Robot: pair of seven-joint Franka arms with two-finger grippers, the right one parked.
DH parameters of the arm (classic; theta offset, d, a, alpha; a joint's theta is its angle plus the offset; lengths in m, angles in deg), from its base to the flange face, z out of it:
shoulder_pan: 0 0.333 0 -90
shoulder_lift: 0 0 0 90
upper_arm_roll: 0 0.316 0.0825 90
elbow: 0 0 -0.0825 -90
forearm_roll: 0 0.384 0 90
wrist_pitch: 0 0 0.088 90
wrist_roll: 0 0.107 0 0
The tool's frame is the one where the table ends.
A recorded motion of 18 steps. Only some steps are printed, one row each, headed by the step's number.
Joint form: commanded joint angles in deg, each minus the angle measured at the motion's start. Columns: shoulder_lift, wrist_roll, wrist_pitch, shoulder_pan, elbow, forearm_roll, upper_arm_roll.
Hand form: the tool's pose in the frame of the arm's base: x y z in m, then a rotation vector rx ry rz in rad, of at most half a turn. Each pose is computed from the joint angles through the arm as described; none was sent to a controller.
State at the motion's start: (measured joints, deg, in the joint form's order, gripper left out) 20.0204 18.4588 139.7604 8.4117 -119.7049 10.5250 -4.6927
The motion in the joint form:
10: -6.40 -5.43 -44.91 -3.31 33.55 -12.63 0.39
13: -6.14 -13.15 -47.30 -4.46 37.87 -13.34 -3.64
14: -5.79 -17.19 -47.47 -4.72 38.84 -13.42 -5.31
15: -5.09 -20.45 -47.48 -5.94 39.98 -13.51 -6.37
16: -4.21 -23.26 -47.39 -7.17 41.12 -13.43 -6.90
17: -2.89 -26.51 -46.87 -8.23 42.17 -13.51 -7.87
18: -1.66 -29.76 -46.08 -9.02 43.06 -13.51 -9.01
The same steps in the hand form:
10: 0.6253 0.0098 0.5231 3.0587 -0.3184 -0.1203
13: 0.6260 -0.0427 0.5537 3.0461 -0.2479 -0.0819
14: 0.6263 -0.0615 0.5583 3.0436 -0.1902 -0.0751
15: 0.6273 -0.0848 0.5606 3.0387 -0.1623 -0.0697
16: 0.6293 -0.1027 0.5608 3.0373 -0.1328 -0.0659
17: 0.6326 -0.1234 0.5564 3.0292 -0.0964 -0.0668
18: 0.6355 -0.1428 0.5521 3.0199 -0.0568 -0.0631

